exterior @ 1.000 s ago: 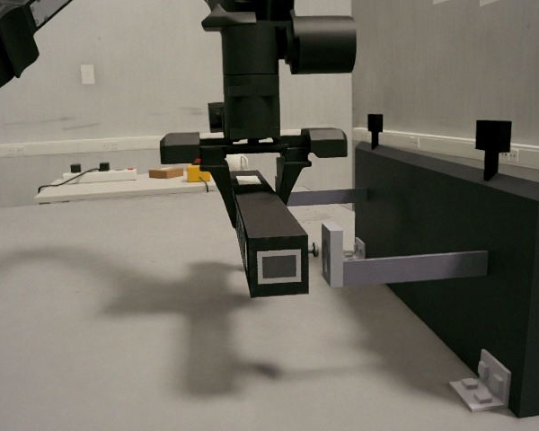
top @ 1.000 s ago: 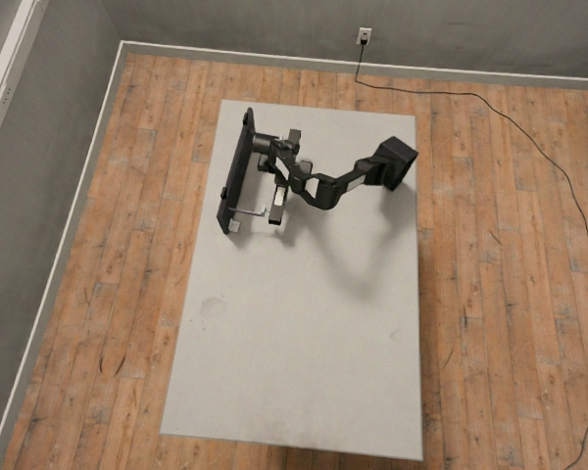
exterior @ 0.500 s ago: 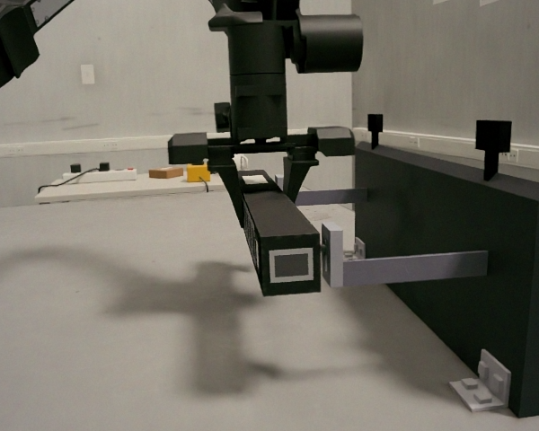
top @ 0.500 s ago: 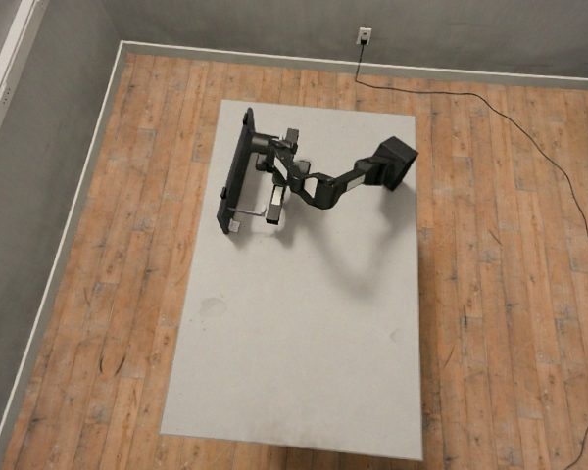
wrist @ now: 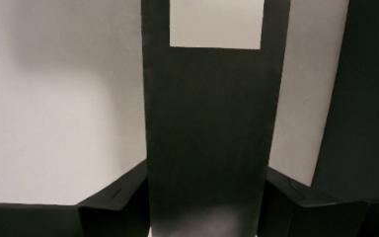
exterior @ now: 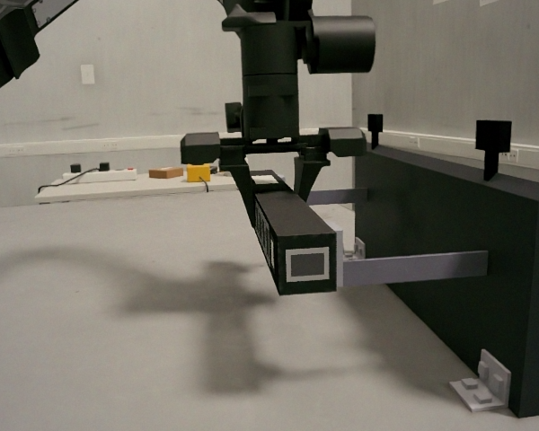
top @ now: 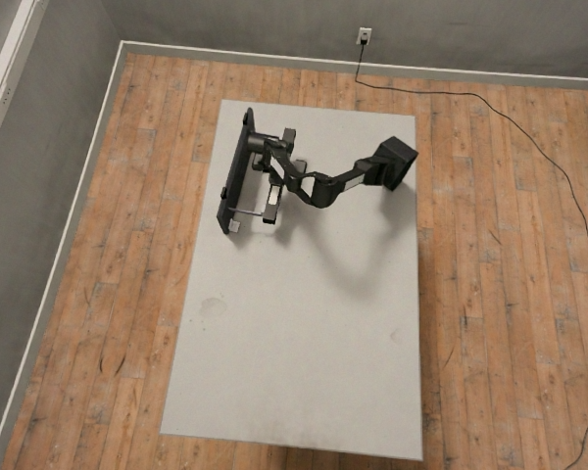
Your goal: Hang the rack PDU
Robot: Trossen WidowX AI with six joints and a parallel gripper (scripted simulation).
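The rack PDU is 10 mm ahead of my hand, 20 mm to the right of it and 10 mm below it. Also, from my hand: backboard 160 mm ahead, 40 mm to the left, 60 mm below.
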